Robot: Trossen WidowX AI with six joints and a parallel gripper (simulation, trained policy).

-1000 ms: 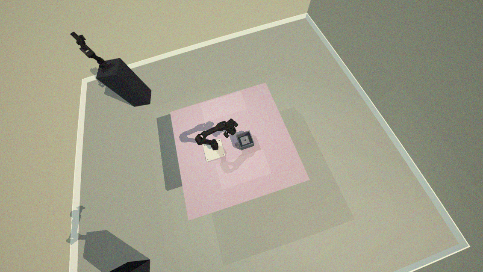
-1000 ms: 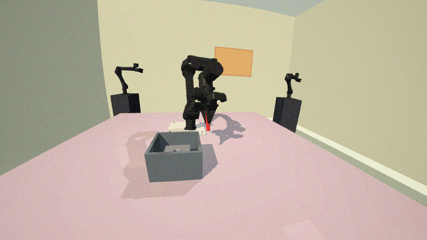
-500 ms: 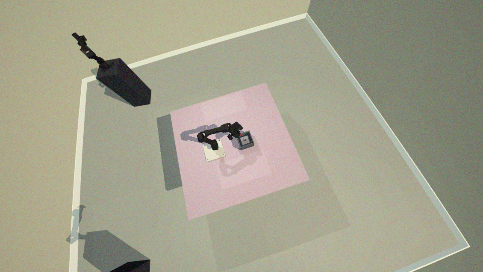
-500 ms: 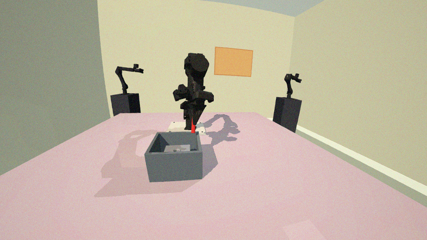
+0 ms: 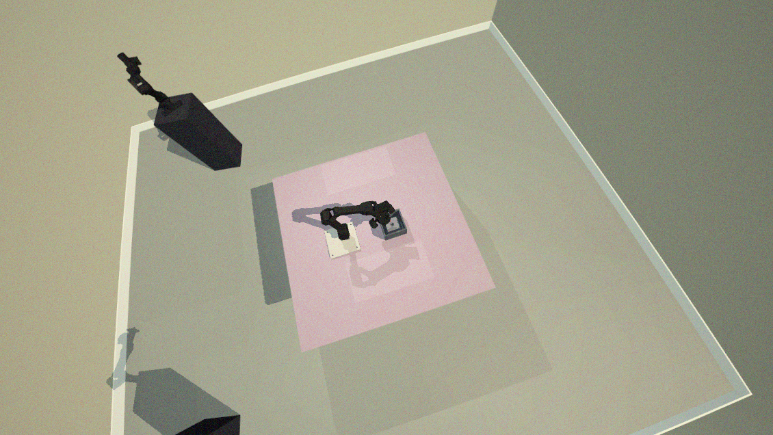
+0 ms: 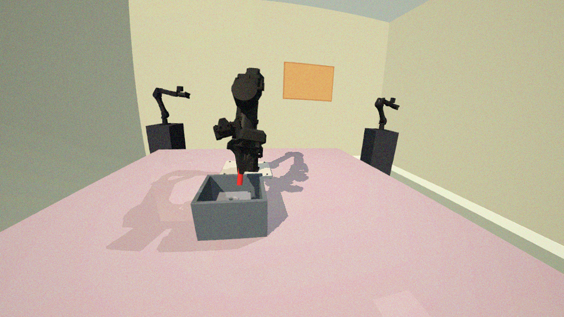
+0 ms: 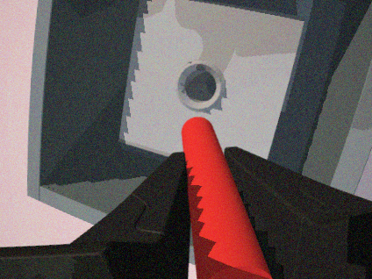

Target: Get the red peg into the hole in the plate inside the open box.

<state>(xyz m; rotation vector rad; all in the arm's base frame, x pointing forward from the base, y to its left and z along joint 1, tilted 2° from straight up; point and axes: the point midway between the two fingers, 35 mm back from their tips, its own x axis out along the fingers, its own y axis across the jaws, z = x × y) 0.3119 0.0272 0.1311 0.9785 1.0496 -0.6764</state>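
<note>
My gripper tip is 10 mm below the red peg. Also, from my gripper tip: grey box: 90 mm below, 30 mm ahead, 10 mm to the right; then plate: 70 mm below, 30 mm ahead, 10 mm to the right.
</note>
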